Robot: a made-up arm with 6 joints.
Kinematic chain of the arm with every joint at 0, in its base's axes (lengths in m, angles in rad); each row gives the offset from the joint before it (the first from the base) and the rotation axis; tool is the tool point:
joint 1: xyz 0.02 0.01 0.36 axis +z
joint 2: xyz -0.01 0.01 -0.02 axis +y
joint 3: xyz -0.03 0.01 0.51 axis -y
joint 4: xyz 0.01 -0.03 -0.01 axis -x
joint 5: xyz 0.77 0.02 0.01 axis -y
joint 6: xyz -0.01 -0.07 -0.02 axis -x
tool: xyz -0.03 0 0
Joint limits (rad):
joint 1: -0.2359..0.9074
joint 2: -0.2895..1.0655
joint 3: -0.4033..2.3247
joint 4: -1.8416..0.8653
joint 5: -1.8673..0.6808
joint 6: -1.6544..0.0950
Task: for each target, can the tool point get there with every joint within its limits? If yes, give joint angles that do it. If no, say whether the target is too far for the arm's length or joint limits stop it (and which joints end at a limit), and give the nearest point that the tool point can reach.
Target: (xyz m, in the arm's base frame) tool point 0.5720 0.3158 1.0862
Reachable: yes | joints 0.6010 -0.0730 0.3165 -1.2480 -1.0822 -0.6592
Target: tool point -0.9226 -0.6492 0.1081
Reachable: no: joint limits stop it (at a limit: joint 2, joint 3) | nearest point -0.6976 -0.4919 1.1512 | short by 1.079 m
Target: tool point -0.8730 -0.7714 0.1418
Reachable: no: joint limits stop it (at a limit: joint 2, joint 3) | nearest point -0.6407 -0.5682 1.1518 | short by 1.056 m
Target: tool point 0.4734 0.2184 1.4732
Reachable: yes | joints 0.4639 0.3569 1.5015 -1.5718 -0.3867 -0.0997
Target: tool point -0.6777 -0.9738 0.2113
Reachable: no: joint limits stop it (at a limit: joint 1, joint 2, joint 3) | nearest point -0.5114 -0.6914 1.1525 | short by 0.997 m
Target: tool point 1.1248 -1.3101 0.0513
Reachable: no: too far | nearest point 1.0590 -0.3258 0.2232 | short by 1.001 m
